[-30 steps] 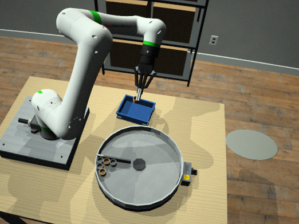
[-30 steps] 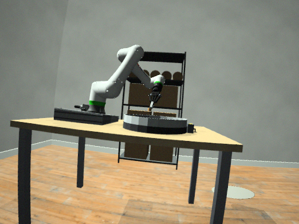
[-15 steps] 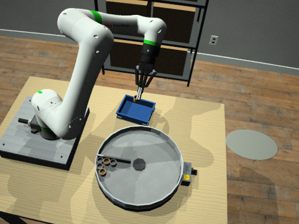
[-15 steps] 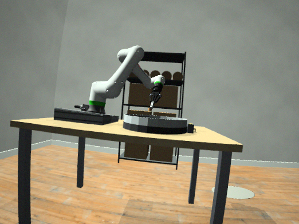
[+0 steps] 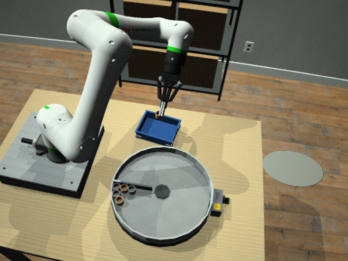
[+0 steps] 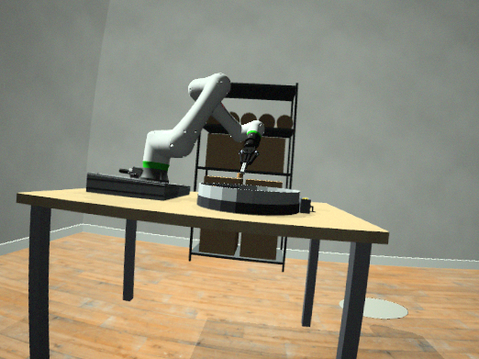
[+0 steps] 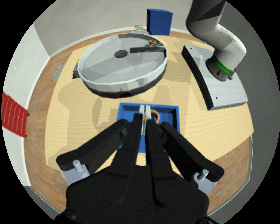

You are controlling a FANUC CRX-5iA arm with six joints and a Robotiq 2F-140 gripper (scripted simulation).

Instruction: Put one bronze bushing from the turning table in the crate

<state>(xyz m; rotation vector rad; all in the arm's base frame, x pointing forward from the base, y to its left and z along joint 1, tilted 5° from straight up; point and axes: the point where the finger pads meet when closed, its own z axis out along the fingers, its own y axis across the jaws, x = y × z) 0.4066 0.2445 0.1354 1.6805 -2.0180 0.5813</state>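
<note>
My gripper is now 2 cm past the blue crate, 1 cm to the left of it and 14 cm above it. Round my hand: round grey turning table 7 cm ahead, 35 cm to the right, 12 cm below.
</note>
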